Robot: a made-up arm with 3 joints. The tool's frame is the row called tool.
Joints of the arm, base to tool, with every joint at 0 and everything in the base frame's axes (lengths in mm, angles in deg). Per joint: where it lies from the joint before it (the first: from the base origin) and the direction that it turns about. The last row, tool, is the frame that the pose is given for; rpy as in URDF.
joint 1: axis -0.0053 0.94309 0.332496 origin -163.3 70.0 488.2
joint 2: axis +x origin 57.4 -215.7 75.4
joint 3: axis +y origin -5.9 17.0 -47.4
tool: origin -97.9 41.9 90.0 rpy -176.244 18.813 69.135
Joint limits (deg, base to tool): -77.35..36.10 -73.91..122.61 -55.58..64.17
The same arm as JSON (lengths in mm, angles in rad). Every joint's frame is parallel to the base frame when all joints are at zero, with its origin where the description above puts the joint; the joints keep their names.
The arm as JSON. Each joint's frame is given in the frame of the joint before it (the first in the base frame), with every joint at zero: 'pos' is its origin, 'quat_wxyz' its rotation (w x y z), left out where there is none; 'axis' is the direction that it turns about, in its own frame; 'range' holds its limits. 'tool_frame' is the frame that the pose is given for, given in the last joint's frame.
{"length_unit": "mm", "angle_unit": "rad", "joints": [{"joint": "joint 1", "pos": [-163.3, 70.0, 488.2], "axis": [-0.0053, 0.94309, 0.332496], "range": [-1.35, 0.6301]}, {"joint": "joint 2", "pos": [57.4, -215.7, 75.4], "axis": "+x", "range": [-1.29, 2.1399]}, {"joint": "joint 3", "pos": [-5.9, 17.0, -47.4], "axis": "+y", "range": [-0.9701, 1.12]}], "tool_frame": {"pos": [-97.9, 41.9, 90.0], "quat_wxyz": [0.066058, 0.814988, 0.555036, -0.152856]}}
